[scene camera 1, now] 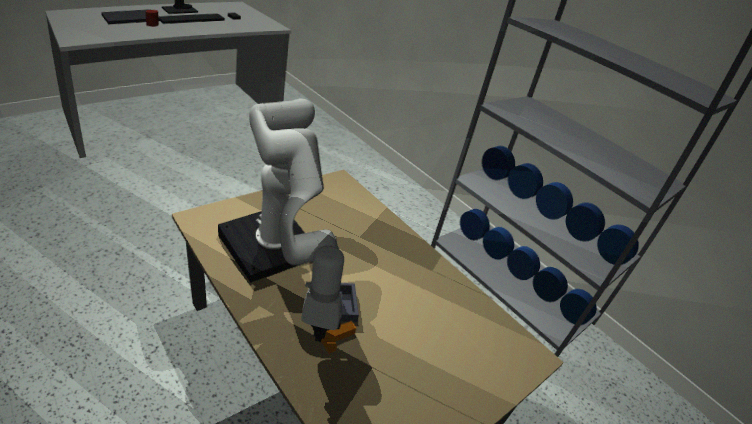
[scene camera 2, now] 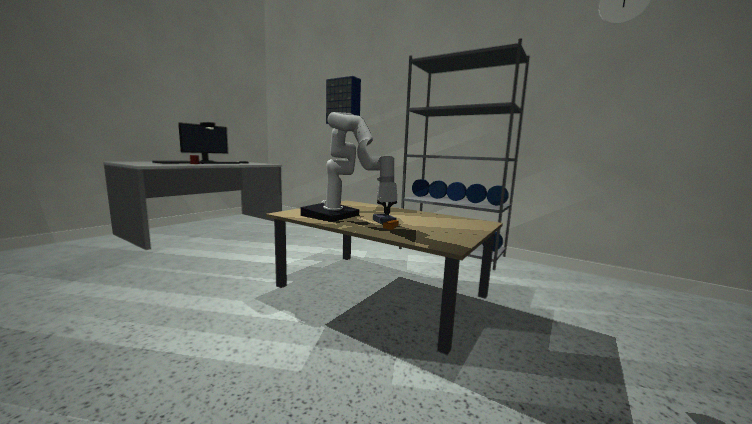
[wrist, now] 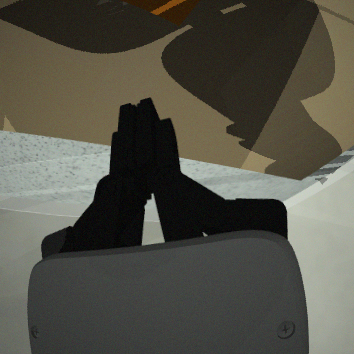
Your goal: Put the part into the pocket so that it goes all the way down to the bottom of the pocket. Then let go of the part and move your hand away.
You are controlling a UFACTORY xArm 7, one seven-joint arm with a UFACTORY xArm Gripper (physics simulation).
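Note:
The orange L-shaped part is outside the pocket, close to the near end of the grey block with the pocket. I cannot tell whether part and block touch. In the wrist view a dark, shaded piece of the part shows at the top edge. My gripper is shut with its fingertips together and nothing between them. It is beside the part, low over the table. The arm hides some of the block in scene camera 1. The wrist view does not show the pocket.
The wooden table carries the arm's black base plate. In scene camera 1 the table's left edge runs near the gripper. A metal shelf rack with blue discs stands behind, and a desk is farther off.

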